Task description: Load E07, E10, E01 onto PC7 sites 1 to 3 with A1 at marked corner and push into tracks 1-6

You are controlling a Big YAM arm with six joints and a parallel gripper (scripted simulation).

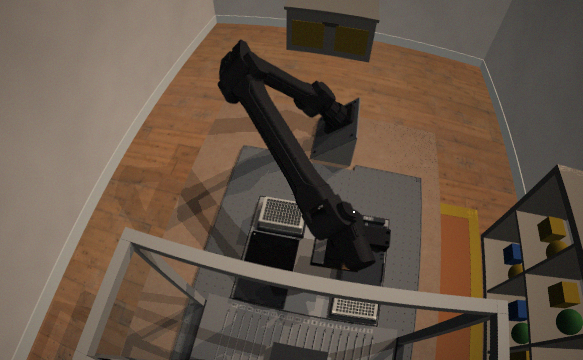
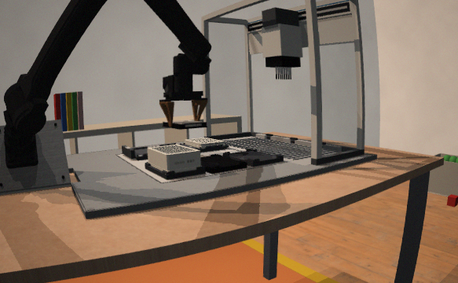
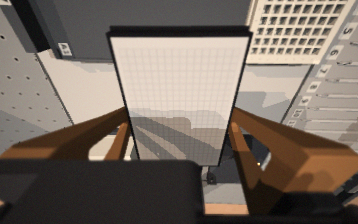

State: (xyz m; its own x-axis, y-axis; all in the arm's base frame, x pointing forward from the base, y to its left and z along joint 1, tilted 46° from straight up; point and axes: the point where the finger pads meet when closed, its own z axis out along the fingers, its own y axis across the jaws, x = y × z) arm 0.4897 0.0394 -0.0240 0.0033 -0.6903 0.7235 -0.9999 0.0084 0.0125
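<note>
Now: hand 10 mm short of the dark carrier PC7, 80 mm to the right of it and 80 mm above it. From my hand the other things lie so: nest S1 (110 mm behind, 170 mm to the right, 90 mm below); 96-well plate E01 (110 mm ahead, 80 mm to the left, 80 mm below); nest S2 (180 mm to the right, 90 mm below).
</note>
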